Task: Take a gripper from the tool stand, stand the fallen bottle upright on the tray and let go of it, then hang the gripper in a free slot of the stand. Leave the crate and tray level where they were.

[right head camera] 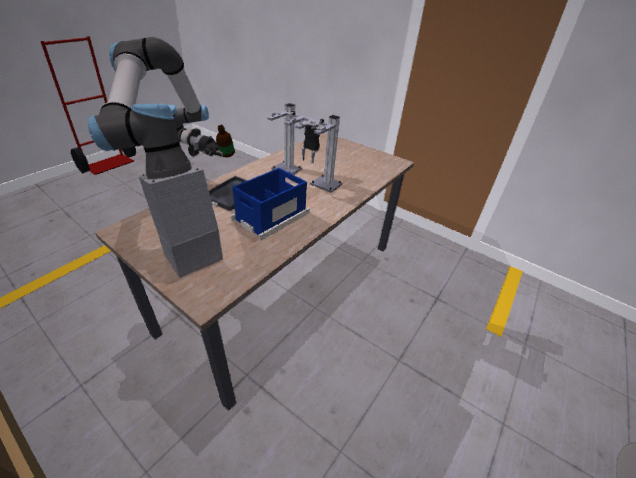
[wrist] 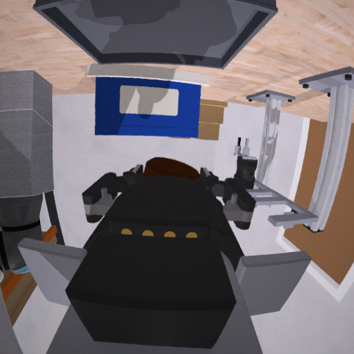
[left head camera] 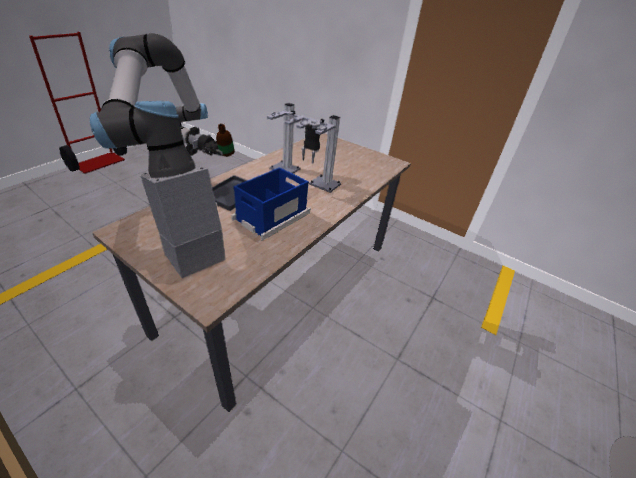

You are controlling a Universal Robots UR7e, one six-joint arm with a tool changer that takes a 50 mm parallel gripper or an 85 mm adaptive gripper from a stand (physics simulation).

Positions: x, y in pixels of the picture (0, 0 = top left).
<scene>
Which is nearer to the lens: the brown bottle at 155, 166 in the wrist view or the black parallel gripper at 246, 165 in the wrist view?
The brown bottle.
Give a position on a blue crate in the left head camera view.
At 265, 201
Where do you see a tool stand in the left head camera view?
325, 182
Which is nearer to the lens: the black parallel gripper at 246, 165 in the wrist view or the black adaptive gripper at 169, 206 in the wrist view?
The black adaptive gripper.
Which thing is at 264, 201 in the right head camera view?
A blue crate.
</scene>
